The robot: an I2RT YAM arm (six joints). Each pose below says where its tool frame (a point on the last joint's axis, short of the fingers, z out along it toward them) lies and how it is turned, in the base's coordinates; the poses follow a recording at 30 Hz.
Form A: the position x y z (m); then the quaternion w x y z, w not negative.
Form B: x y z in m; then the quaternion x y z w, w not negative. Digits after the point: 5 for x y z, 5 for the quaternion.
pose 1, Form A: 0.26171, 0.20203, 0.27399, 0.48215, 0.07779, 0.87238, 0.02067
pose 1, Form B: 0.26171, 0.20203, 0.27399, 0.07779, 0.87238, 0.02067, 0.48215
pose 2, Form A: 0.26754, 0.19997, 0.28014, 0.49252, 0.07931, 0.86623, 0.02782
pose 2, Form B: 0.26754, 0.19997, 0.28014, 0.07931, 0.86623, 0.02782, 0.49252
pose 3, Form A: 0.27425, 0.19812, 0.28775, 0.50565, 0.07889, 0.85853, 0.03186
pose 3, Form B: 0.27425, 0.19812, 0.28775, 0.07889, 0.85853, 0.03186, 0.50565
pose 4, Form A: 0.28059, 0.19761, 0.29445, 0.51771, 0.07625, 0.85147, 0.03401
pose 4, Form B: 0.28059, 0.19761, 0.29445, 0.07625, 0.85147, 0.03401, 0.51771
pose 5, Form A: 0.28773, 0.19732, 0.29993, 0.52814, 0.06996, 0.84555, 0.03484
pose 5, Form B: 0.28773, 0.19732, 0.29993, 0.06996, 0.84555, 0.03484, 0.52814
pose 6, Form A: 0.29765, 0.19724, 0.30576, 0.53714, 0.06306, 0.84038, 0.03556
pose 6, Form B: 0.29765, 0.19724, 0.30576, 0.06306, 0.84038, 0.03556, 0.53714
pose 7, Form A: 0.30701, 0.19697, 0.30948, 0.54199, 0.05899, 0.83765, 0.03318
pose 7, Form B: 0.30701, 0.19697, 0.30948, 0.05899, 0.83765, 0.03318, 0.54199
